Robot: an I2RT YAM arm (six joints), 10 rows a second.
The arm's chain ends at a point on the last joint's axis. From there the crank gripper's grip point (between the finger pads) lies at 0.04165 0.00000 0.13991 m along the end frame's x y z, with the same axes.
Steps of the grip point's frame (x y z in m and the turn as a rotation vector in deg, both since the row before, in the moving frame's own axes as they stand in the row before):
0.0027 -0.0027 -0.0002 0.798 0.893 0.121
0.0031 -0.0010 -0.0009 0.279 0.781 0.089
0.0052 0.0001 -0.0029 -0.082 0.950 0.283
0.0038 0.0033 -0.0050 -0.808 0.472 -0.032
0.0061 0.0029 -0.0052 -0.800 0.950 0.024
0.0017 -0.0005 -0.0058 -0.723 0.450 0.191
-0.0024 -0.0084 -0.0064 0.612 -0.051 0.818
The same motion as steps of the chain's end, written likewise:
0.0005 -0.0008 0.0005 0.798 0.893 0.121
0.0012 -0.0004 -0.0003 0.279 0.781 0.089
0.0029 -0.0003 -0.0022 -0.082 0.950 0.283
0.0026 0.0014 -0.0046 -0.808 0.472 -0.032
0.0038 0.0009 -0.0045 -0.800 0.950 0.024
0.0006 -0.0024 -0.0055 -0.723 0.450 0.191
-0.0023 -0.0075 -0.0064 0.612 -0.051 0.818

